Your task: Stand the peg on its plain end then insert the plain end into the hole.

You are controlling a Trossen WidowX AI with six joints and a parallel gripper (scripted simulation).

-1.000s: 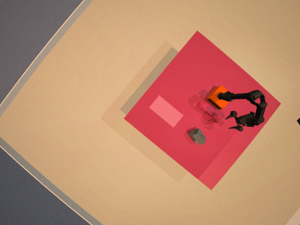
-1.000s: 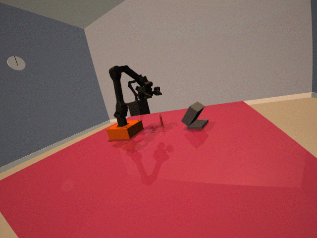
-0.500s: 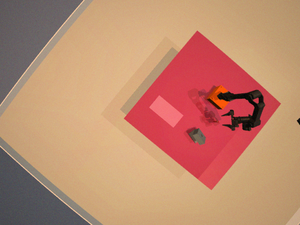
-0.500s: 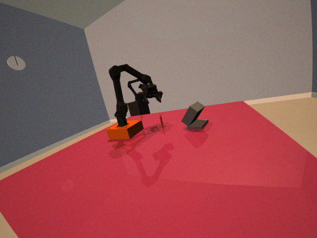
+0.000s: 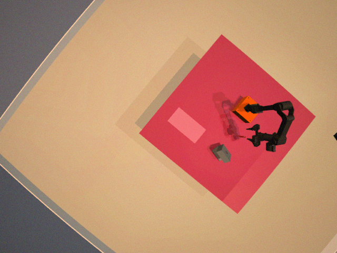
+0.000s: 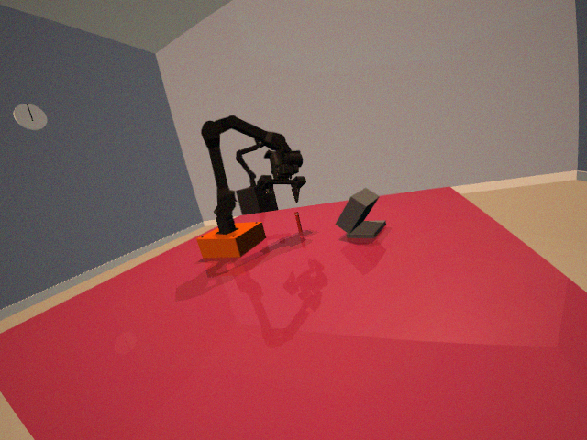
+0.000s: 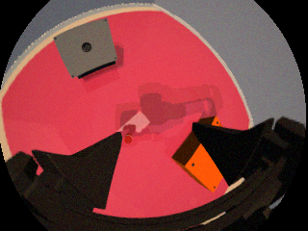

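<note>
The red peg lies 70 mm below my gripper tip and 40 mm to the left of it. Also, from my gripper tip: grey sloped panel: 260 mm ahead, 60 mm below, 30 mm to the left.
</note>
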